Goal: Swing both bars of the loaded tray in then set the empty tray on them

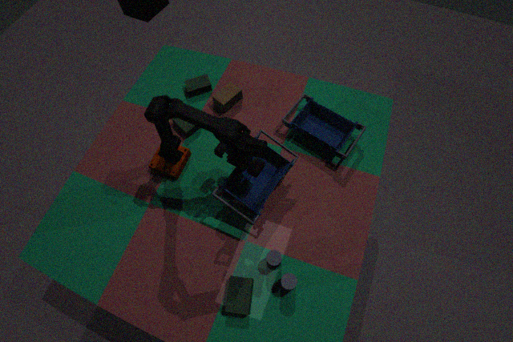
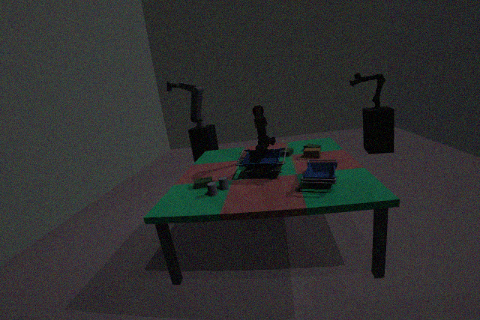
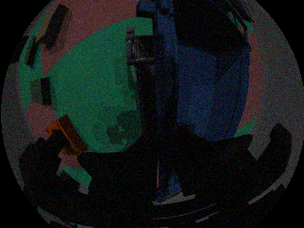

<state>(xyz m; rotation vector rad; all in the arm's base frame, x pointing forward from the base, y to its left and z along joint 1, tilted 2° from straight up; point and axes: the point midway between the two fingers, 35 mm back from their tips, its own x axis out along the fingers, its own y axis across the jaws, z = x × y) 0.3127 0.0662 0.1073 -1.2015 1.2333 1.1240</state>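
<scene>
The blue tray is 7 cm ahead of my gripper tip and 1 cm above it.
</scene>
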